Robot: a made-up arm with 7 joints.
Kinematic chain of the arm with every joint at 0, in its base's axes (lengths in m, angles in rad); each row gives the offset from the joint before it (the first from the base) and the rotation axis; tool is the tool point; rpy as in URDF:
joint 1: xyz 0 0 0 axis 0.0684 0.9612 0.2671
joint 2: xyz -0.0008 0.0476 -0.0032 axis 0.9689 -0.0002 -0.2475
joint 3: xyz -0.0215 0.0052 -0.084 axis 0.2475 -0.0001 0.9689
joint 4: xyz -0.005 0 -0.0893 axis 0.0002 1 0
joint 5: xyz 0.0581 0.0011 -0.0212 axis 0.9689 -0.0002 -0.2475
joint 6: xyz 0.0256 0 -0.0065 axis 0.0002 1 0
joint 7: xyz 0.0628 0 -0.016 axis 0.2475 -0.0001 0.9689
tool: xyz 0 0 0 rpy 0 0.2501 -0.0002
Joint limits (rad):
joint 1: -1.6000..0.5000
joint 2: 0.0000..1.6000
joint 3: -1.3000..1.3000
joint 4: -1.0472..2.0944
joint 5: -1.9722..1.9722
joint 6: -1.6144..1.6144
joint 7: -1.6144..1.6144
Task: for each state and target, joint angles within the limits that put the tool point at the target. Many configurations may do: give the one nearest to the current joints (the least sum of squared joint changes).
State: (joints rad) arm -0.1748 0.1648 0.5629 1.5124 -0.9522 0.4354 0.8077
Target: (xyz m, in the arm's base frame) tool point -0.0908 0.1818 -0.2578
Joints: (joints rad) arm -0.0312 0.6244 0.4909 1.8696 -0.8690 0.7075 0.8077
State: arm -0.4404 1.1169 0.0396 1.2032 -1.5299 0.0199 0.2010
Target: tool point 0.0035 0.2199 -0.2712
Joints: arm 0.0556 0.6700 -0.1408 1.0163 -1.5595 0.2756 0.2010
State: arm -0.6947 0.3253 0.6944 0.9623 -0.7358 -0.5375 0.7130
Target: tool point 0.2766 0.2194 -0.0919
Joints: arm -1.1745 0.6522 0.7142 1.3093 -0.7568 -0.1106 0.7130
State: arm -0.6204 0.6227 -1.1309 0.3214 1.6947 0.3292 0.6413
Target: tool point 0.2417 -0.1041 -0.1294
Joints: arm -1.1536 0.0544 -1.0824 0.6628 1.6548 0.2315 0.6413
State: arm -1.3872 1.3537 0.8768 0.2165 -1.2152 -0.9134 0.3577
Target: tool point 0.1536 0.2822 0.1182
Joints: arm -1.4946 1.0883 0.6842 0.6799 -1.3194 -0.5822 0.3577
